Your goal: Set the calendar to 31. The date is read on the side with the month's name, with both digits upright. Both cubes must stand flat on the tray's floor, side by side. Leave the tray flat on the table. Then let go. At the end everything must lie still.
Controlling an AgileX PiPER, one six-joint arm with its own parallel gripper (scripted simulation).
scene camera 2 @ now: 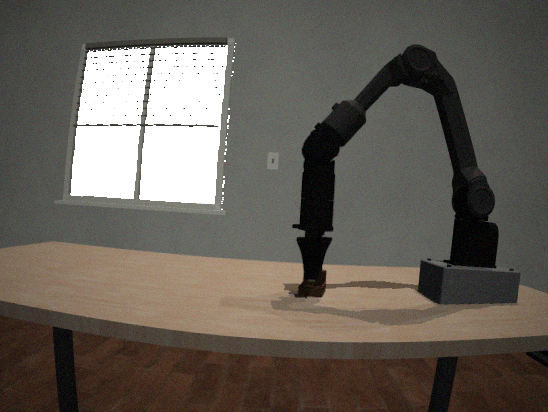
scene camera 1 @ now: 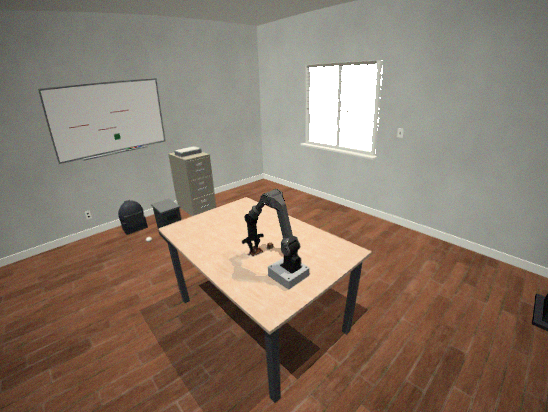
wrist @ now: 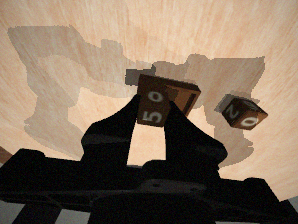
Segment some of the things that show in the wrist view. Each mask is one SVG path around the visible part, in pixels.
My gripper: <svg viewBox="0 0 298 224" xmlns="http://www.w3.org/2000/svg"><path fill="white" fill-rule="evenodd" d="M0 168L0 200L7 203L88 212L90 217L87 224L267 223L290 219L289 214L264 179L250 177L240 181L220 177L218 164L225 160L228 155L223 143L195 126L173 101L169 101L170 111L164 124L165 160L147 161L142 168L127 167L132 134L141 95L137 94L115 114L90 125L81 139L84 154L80 161L46 157L39 150L21 148Z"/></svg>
A brown tray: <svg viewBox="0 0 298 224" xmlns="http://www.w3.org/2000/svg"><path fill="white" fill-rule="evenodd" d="M140 74L137 95L141 95L143 88L167 92L169 101L173 101L181 112L188 117L201 94L201 90L197 85Z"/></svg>
